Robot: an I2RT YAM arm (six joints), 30 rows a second.
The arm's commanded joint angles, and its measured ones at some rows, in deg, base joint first. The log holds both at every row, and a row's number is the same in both.
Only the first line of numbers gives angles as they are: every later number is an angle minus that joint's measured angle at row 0.
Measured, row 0:
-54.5 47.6 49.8 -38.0 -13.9 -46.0
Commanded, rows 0 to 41:
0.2 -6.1 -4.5 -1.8 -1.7 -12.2
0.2 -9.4 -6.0 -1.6 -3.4 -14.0
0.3 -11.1 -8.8 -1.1 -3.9 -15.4
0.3 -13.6 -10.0 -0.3 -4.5 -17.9
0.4 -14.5 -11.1 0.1 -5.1 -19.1
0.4 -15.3 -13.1 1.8 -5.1 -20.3
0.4 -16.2 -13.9 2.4 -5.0 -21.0
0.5 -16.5 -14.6 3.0 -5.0 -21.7
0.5 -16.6 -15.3 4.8 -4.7 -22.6
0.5 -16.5 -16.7 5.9 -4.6 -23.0
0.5 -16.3 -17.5 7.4 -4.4 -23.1
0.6 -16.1 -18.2 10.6 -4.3 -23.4
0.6 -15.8 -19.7 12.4 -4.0 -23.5
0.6 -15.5 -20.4 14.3 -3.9 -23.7
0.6 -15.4 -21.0 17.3 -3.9 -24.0
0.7 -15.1 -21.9 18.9 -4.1 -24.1
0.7 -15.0 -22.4 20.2 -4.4 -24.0
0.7 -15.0 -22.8 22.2 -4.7 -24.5
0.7 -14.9 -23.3 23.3 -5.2 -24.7
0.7 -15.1 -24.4 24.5 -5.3 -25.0
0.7 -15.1 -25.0 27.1 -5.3 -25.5
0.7 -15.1 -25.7 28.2 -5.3 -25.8
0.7 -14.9 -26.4 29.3 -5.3 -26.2
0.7 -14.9 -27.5 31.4 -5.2 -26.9
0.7 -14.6 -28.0 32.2 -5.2 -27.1
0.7 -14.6 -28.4 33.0 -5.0 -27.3
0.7 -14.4 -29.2 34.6 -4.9 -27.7
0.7 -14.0 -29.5 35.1 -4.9 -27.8
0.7 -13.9 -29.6 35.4 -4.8 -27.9
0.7 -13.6 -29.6 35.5 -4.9 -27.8
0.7 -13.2 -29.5 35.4 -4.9 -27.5
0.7 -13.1 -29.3 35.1 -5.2 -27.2
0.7 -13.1 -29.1 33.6 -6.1 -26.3
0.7 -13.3 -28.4 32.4 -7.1 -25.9
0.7 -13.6 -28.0 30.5 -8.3 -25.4
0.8 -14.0 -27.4 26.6 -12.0 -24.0
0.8 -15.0 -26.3 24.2 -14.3 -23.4
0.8 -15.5 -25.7 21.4 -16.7 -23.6
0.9 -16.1 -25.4 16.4 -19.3 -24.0
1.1 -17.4 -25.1 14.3 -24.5 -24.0
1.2 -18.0 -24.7 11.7 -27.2 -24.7
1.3 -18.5 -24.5 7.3 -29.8 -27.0
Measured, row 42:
0.5 -16.6 -27.6 19.8 -15.8 -25.5
